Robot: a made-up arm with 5 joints.
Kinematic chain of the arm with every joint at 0, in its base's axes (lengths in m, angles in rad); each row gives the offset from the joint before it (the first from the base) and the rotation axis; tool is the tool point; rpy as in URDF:
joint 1: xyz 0 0 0.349 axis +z
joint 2: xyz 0 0 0 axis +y
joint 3: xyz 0.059 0 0.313 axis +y
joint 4: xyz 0.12 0 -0.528 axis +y
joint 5: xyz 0.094 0 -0.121 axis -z
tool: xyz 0 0 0 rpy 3.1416 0 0
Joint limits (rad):
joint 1: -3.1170..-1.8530
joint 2: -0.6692..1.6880
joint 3: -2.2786..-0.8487
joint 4: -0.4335..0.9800
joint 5: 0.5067..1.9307
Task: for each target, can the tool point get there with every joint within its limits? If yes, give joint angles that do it. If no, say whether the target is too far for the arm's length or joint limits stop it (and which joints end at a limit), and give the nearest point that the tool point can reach.
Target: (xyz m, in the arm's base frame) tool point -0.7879 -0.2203 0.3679
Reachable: yes | joints -2.8689 0.4337 -1.3006 -0.1083 1.5478
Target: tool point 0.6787 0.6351 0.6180
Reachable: no: joint limits stop it (at a limit: joint 2, joint 3, joint 4) | nearest point 0.2074 0.1941 1.2675 | short by 0.916 m
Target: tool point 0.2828 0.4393 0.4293
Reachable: no: joint limits stop it (at a limit: joint 2, joint 3, joint 4) | nearest point 0.0808 0.1255 -0.2495 | short by 0.775 m
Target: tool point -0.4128 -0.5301 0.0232
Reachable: yes | joints -2.2324 0.6736 -1.2140 0.8271 0.8137
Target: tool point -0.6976 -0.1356 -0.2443
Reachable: yes | joints -2.9496 1.4516 -1.8044 0.3210 1.7038
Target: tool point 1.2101 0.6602 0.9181
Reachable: no: too far | nearest point 0.2493 0.1360 1.2675 | short by 1.149 m
